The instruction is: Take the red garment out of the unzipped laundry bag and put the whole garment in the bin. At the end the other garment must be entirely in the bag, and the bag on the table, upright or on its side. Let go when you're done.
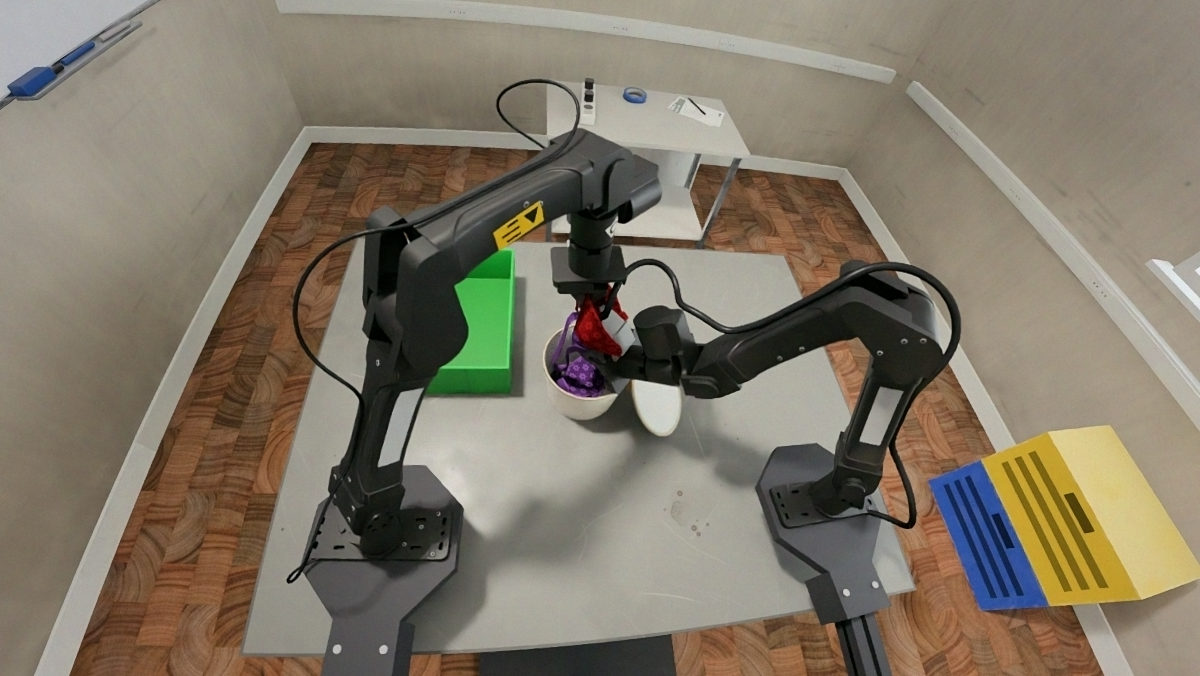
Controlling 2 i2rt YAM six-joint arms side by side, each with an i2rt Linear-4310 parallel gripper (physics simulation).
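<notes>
The unzipped laundry bag (581, 409), cream and round, stands upright mid-table, its round lid flap (657, 408) open to its right. A purple patterned garment (579, 377) lies inside, with a purple strip rising above the rim. The red garment (592, 327) hangs bunched above the bag's opening from my left gripper (592, 295), which points down and is shut on it. My right gripper (586, 359) reaches in from the right at the bag's opening and appears shut on the purple garment; its fingertips are partly hidden. The green bin (470, 379) stands left of the bag, partly behind my left arm.
The grey table (571, 520) carries both arm bases. My left arm passes over the bin, and my right arm passes over the table right of the bag. A small white table (722, 144) with blue tape stands behind, and blue and yellow boxes (1041, 520) lie at the right.
</notes>
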